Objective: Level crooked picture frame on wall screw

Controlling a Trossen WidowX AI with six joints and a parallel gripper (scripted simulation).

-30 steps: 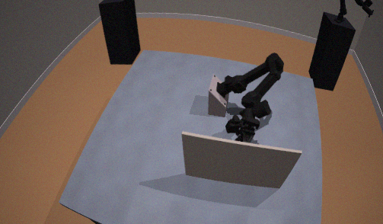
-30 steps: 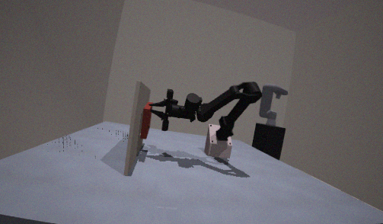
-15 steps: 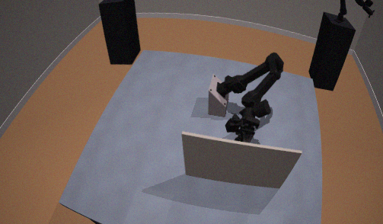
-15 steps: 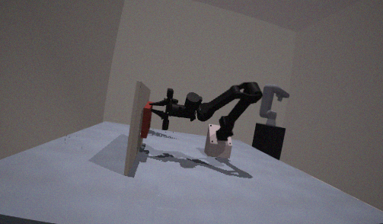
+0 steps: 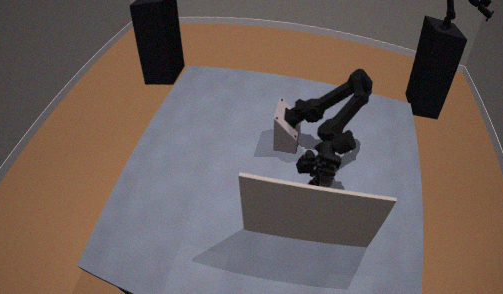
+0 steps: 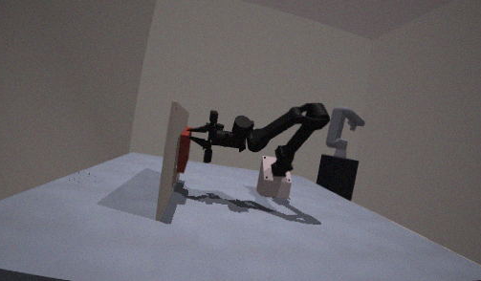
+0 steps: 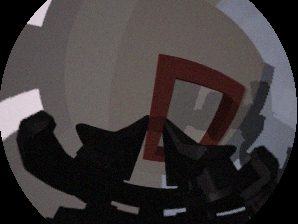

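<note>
My gripper tip is 10 mm short of the picture frame, 10 mm to the left of it and 60 mm above it. From my gripper tip the other things lie so: wall panel: 20 mm ahead, 70 mm below.
</note>
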